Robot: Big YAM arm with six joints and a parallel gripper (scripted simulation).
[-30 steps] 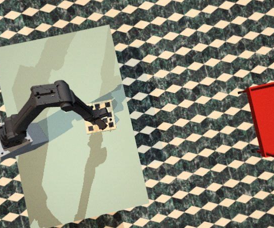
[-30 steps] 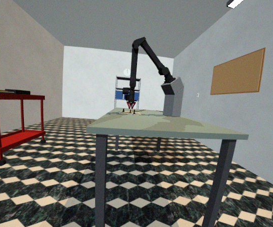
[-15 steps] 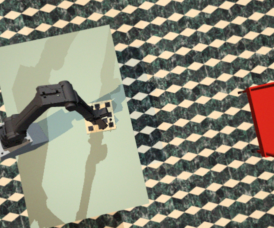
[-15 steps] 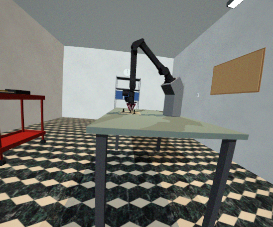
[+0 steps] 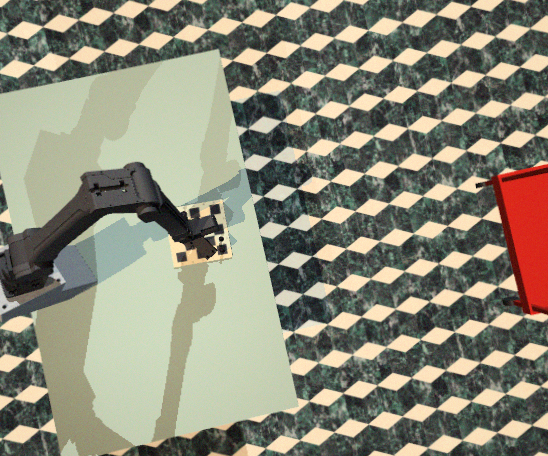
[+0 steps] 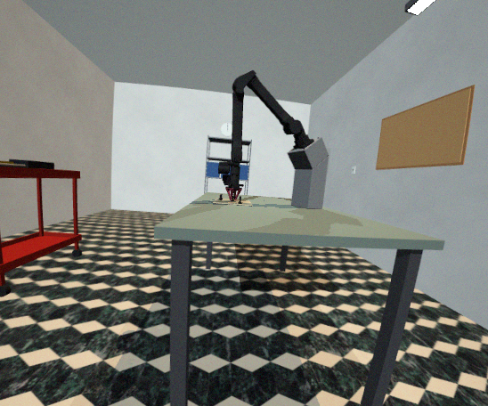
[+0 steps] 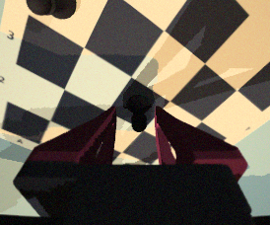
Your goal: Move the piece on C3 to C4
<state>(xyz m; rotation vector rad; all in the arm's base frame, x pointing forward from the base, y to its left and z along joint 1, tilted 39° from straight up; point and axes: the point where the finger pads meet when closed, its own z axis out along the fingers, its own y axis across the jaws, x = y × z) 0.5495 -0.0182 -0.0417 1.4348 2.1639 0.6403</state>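
Right now the small chessboard is 20 mm below my hand.
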